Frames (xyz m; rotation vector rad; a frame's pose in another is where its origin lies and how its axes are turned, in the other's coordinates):
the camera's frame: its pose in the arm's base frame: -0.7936 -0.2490 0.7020 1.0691 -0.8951 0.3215
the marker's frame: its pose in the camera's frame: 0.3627 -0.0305 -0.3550 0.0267 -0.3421 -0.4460
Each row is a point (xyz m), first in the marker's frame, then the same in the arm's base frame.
Working: the marker's frame: its pose in the arm's base frame: -0.3811 -0.0231 0.8953 1.3370 -0.9239 -0.2285

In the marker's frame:
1: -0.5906 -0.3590 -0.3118
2: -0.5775 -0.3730 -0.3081
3: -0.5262 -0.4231 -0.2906
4: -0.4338 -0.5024 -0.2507
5: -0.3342 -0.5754 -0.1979
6: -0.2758 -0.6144 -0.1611
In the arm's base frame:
1: -0.4199 0.4795 0.3289
2: -0.4091 0.4648 0.3219
3: -0.3706 0.4062 0.2987
4: -0.3108 0.2976 0.2663
5: -0.2574 0.1768 0.2421
6: -0.2314 0.1027 0.2310

